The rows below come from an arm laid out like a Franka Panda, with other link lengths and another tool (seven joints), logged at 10 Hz.
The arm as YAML. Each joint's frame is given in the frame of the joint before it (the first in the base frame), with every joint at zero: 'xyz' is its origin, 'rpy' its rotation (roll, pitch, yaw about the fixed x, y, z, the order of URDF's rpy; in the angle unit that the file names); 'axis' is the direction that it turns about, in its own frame. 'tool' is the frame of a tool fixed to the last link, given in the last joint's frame.
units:
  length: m
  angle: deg
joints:
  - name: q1
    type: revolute
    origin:
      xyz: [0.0, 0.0, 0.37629]
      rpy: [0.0, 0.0, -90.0]
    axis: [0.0, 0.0, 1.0]
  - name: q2
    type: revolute
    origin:
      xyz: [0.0, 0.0, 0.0]
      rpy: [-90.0, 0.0, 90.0]
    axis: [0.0, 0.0, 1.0]
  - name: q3
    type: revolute
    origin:
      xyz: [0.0, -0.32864, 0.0]
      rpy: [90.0, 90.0, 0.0]
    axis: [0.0, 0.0, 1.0]
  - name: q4
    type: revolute
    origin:
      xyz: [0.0, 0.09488, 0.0]
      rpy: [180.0, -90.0, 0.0]
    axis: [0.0, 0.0, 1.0]
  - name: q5
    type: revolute
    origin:
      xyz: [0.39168, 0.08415, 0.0]
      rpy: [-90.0, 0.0, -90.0]
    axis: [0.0, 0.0, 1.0]
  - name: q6
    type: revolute
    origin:
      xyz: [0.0, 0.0, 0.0]
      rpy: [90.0, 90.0, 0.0]
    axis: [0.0, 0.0, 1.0]
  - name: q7
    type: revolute
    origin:
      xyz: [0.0, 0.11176, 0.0]
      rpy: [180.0, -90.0, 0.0]
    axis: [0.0, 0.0, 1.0]
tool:
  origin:
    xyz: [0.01, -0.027, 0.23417]
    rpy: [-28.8, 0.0, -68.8]
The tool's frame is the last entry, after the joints.
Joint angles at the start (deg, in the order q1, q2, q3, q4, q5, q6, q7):
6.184, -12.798, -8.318, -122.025, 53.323, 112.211, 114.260
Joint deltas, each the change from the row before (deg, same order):
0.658, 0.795, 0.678, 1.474, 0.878, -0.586, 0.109
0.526, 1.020, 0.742, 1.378, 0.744, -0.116, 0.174
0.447, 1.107, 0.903, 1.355, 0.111, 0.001, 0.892
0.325, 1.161, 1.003, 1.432, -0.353, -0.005, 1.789
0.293, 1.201, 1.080, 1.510, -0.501, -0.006, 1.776
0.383, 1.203, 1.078, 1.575, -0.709, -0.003, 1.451
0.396, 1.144, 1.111, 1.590, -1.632, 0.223, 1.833
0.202, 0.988, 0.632, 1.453, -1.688, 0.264, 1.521
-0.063, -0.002, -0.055, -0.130, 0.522, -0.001, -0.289
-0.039, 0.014, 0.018, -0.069, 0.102, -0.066, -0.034
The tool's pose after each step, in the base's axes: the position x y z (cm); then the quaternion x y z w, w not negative. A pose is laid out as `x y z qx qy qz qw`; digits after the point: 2 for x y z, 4 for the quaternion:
54.72 12.77 50.32 -0.2248 0.7521 0.6044 0.1363
55.18 14.20 50.72 -0.2315 0.7473 0.6084 0.1333
55.56 15.59 50.90 -0.2341 0.7464 0.6099 0.1266
55.90 16.93 50.99 -0.2308 0.7487 0.6103 0.1173
56.23 18.30 51.07 -0.2285 0.7513 0.6097 0.1077
56.50 19.74 51.14 -0.2305 0.7539 0.6073 0.0981
56.76 20.99 51.09 -0.2326 0.7611 0.5991 0.0878
57.20 21.54 51.08 -0.2331 0.7689 0.5896 0.0825
57.22 21.53 51.07 -0.2323 0.7667 0.5926 0.0839
57.18 21.54 51.01 -0.2318 0.7663 0.5934 0.0832

